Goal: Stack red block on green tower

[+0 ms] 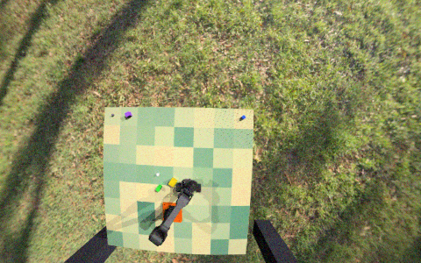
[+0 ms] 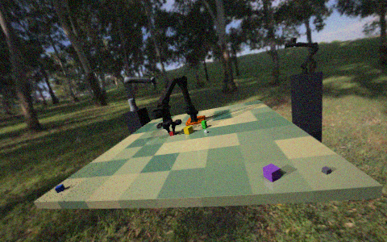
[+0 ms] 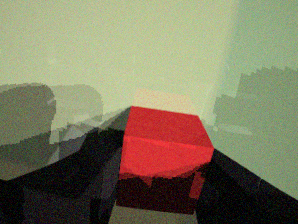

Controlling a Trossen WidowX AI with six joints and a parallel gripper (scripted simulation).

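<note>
Right now my gripper tip is 14 cm to the right of the yellow block and 2 cm below it. From my gripper tip the other things lie so: small white bit (27 cm to the left, 5 cm ahead); then blue block (58 cm ahead, 38 cm to the right, 1 cm above); then red block (1 cm above).
</note>
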